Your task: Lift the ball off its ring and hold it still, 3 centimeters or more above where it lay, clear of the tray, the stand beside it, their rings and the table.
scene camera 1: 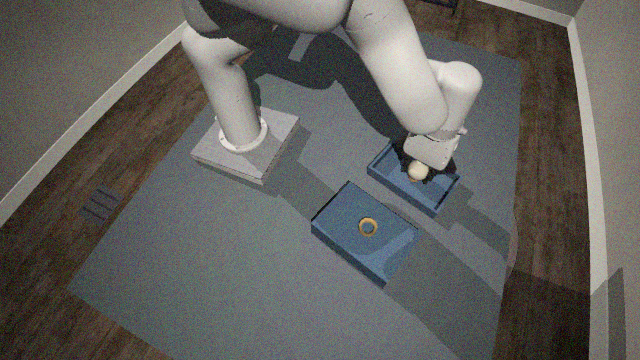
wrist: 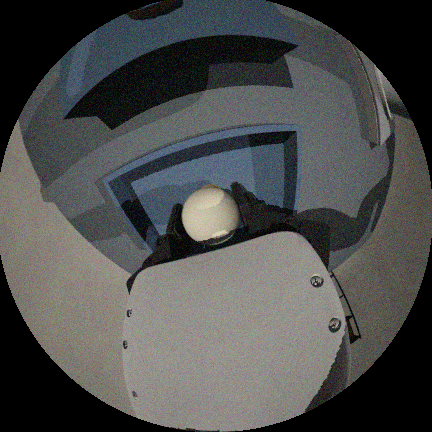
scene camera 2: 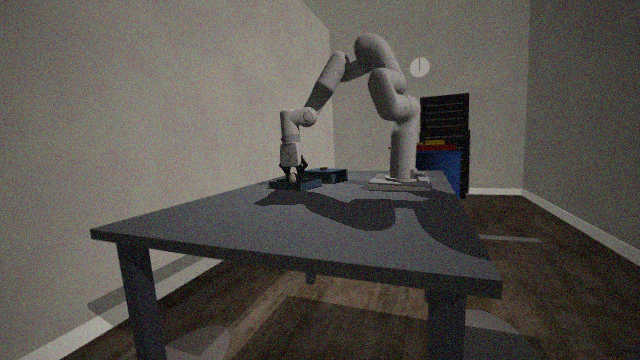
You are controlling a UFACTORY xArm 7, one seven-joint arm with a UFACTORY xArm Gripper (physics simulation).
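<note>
The cream ball is between the two black fingers of my gripper, which is shut on it, a finger against each side. An orange ring peeks out from behind the ball, over the floor of the blue tray. The ball hides most of this ring, and I cannot tell how large any gap between them is. The blue stand is beside the tray and bears another orange ring.
The tray's raised walls surround the ball and fingers. The arm's base plate sits on the grey table. A blue cabinet and a dark shelf unit stand behind the table.
</note>
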